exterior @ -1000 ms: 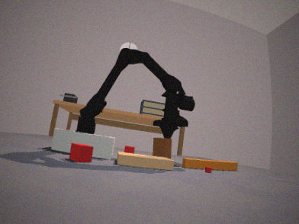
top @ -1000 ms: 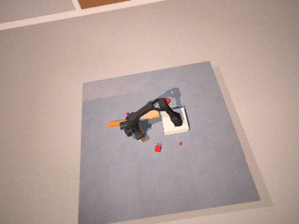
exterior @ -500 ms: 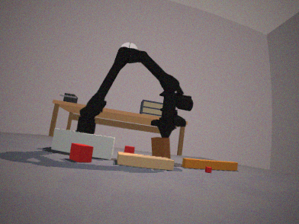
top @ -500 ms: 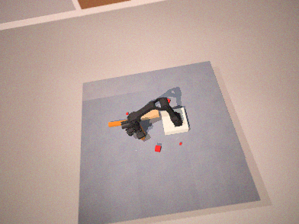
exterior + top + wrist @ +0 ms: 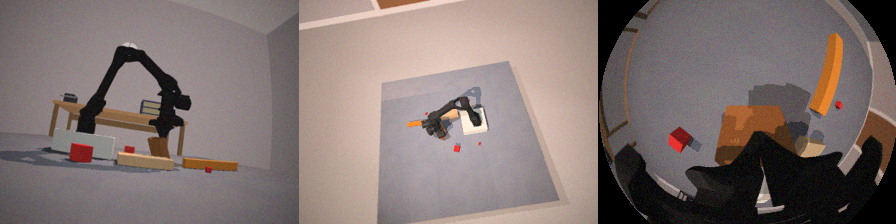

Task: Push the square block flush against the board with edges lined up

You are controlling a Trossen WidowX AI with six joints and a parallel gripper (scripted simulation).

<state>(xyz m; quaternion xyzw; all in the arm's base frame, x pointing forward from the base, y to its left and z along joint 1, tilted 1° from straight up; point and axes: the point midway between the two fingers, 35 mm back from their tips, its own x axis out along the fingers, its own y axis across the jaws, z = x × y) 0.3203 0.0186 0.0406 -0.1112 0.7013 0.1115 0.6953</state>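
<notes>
Now: gripper tip 20 mm past the square brown block, 10 mm to the left of it and 30 mm above it. Also, from my gripper tip: tan board 100 mm behind, 190 mm to the right, 60 mm below; orange board 160 mm ahead, 140 mm to the right, 60 mm below.
</notes>
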